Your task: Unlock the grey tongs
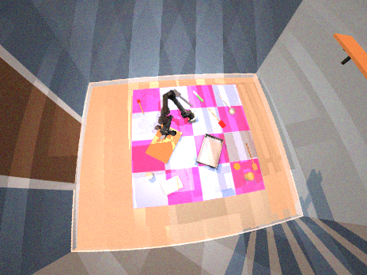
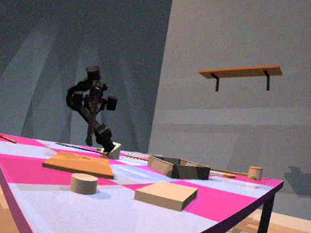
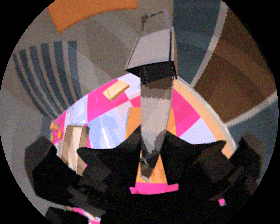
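Now: gripper tip 20 cm above the wooden board and 3 cm past it. The rest, counted from my gripper tip: flat tan block: 39 cm ahead, 20 cm below, 1 cm to the right; then black spatula: 54 cm behind, 29 cm to the left, 21 cm below; then roasting tin: 43 cm to the left, 18 cm below, 16 cm ahead.
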